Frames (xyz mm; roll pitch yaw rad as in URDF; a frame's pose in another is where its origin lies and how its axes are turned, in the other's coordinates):
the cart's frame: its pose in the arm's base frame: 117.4 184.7 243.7 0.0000 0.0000 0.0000
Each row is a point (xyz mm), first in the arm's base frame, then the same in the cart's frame.
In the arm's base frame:
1: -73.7 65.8 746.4
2: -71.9 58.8 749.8
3: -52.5 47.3 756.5
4: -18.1 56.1 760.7
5: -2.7 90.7 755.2
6: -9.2 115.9 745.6
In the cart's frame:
1: -191.1 -118.9 502.7
2: -189.3 -125.9 506.1
3: -169.9 -137.4 512.8
4: -135.5 -128.6 517.0
5: -120.1 -94.0 511.5
6: -126.6 -68.8 501.9

